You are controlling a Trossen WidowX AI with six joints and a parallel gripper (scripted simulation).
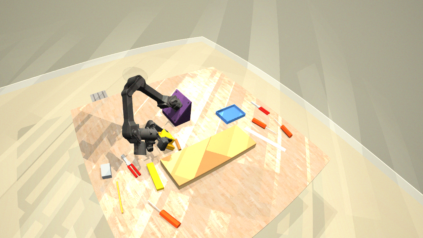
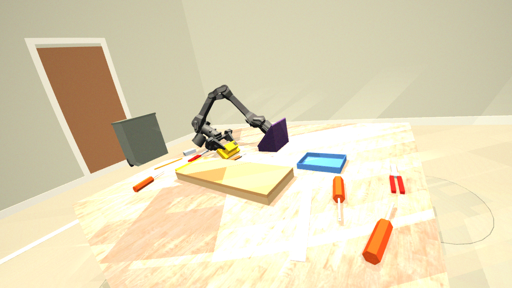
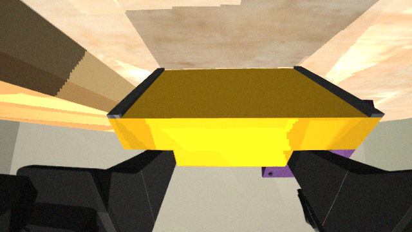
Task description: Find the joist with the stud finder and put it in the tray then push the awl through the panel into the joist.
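Now: the yellow stud finder 10 mm behind my gripper tip. The rest, counted from my gripper tip: yellow level (180 mm ahead, 150 mm to the right, 60 mm below); then grey block (390 mm to the right, 60 mm ahead, 50 mm below); then awl (60 mm below, 50 mm to the left).
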